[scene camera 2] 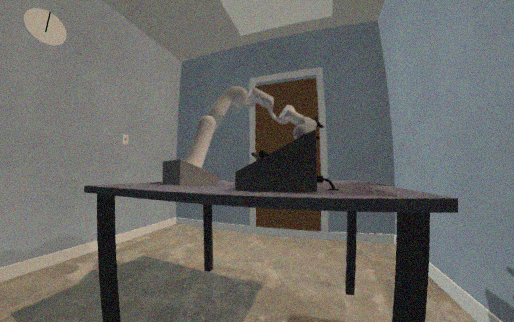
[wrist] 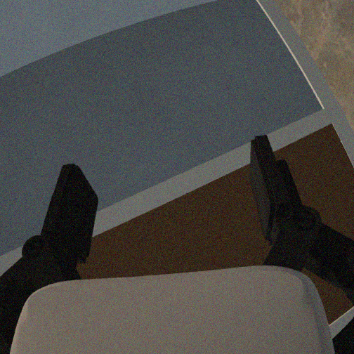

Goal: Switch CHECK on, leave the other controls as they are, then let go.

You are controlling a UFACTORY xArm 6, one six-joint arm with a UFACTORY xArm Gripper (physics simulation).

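Seen in the pictures: gripper, fingertip midpoint: (scene camera 2: pixel 320 132); arm's base, link origin: (scene camera 2: pixel 191 168).
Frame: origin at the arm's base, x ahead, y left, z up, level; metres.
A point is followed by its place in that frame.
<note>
A black wedge-shaped console (scene camera 2: pixel 286 169) {x 0.492, y -0.333, z -0.012 m} stands on the table in the scene view, seen from its side. Small dark parts (scene camera 2: pixel 260 154) {x 0.369, y -0.019, z 0.066 m} stick up at the low end of its slope. The CHECK control cannot be told apart in the scene view and does not show in the wrist view. My gripper (scene camera 2: pixel 320 123) {x 0.736, y 0.413, z 0.253 m} (wrist: pixel 165 169) is open, with its two black fingers wide apart and no object between them in the wrist view. In the scene view it is at the high end of the console, partly hidden, and whether it touches the console cannot be told.
The arm's grey base block (scene camera 2: pixel 172 172) {x -0.040, y -0.112, z -0.019 m} stands left of the console on the dark table (scene camera 2: pixel 425 202) {x 0.775, y -0.497, z -0.085 m}. A black cable (scene camera 2: pixel 328 183) {x 0.627, y -0.272, z -0.054 m} runs out at the console's right side. A brown door (scene camera 2: pixel 287 220) (wrist: pixel 175 235) and blue wall (scene camera 2: pixel 220 110) (wrist: pixel 150 90) lie beyond.
</note>
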